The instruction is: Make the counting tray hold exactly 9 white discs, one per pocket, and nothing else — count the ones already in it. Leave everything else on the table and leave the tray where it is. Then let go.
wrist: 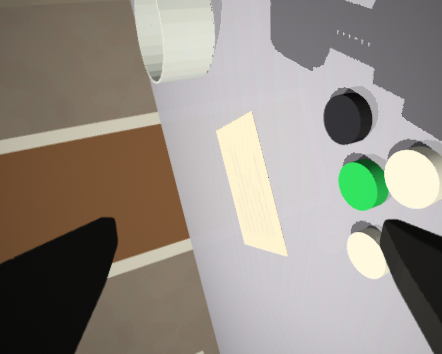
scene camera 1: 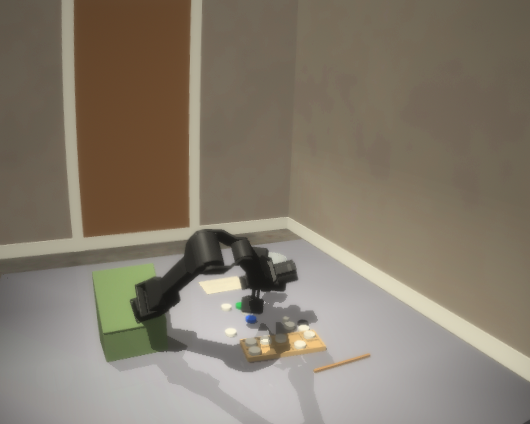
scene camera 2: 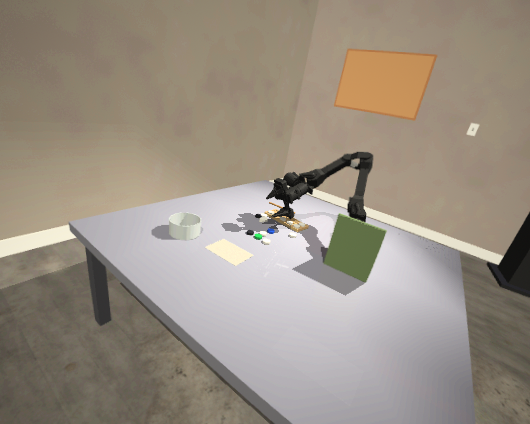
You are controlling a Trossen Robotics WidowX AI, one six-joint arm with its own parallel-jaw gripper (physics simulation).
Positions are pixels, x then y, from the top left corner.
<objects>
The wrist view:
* my gripper: 248,231
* white bowl: 174,47, on the table
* green disc: 362,183, on the table
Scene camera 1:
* wooden counting tray: 274,350
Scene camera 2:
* my gripper: 269,207
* white bowl: 183,226
</objects>
